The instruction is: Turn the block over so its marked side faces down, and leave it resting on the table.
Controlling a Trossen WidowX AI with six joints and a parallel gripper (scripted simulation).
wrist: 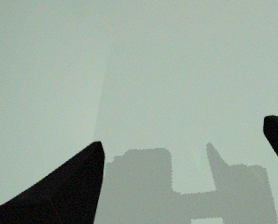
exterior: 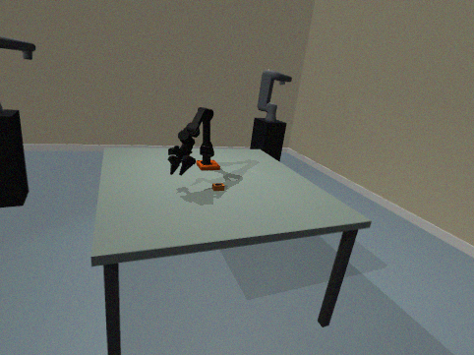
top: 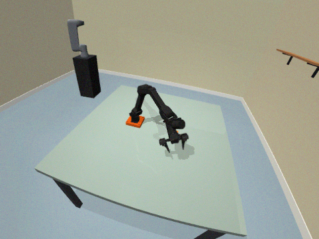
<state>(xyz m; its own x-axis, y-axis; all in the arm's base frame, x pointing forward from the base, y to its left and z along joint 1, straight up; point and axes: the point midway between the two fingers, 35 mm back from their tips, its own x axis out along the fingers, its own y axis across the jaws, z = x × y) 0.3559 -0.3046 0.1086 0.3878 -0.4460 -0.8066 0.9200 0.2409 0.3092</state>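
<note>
The orange block lies 250 mm to the left of my gripper tip and 80 mm below it.
</note>
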